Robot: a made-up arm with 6 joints. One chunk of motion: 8 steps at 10 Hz.
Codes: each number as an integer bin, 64 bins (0 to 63) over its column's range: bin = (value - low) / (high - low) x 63, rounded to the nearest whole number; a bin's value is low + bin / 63 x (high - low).
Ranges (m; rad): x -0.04..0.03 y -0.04..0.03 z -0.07..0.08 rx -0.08..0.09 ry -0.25..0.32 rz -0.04..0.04
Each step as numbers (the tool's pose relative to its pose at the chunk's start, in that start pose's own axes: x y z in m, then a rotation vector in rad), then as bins.
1 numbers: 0.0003 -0.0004 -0.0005 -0.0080 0.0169 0.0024
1 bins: 36 36 29 27 29 33
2 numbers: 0.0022 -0.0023 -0.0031 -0.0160 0.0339 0.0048
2 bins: 38 34 28 24 31 35
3 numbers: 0.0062 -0.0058 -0.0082 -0.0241 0.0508 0.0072
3 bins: 42 31 26 21 33 37
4 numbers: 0.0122 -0.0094 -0.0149 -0.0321 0.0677 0.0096
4 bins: 47 28 23 18 35 39
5 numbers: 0.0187 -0.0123 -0.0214 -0.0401 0.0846 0.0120
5 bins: 53 25 20 15 37 41
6 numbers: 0.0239 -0.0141 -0.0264 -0.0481 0.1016 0.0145
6 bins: 58 23 18 12 39 43
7 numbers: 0.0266 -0.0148 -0.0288 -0.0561 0.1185 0.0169
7 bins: 60 23 17 9 41 45
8 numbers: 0.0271 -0.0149 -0.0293 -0.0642 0.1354 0.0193
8 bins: 60 23 17 6 43 47
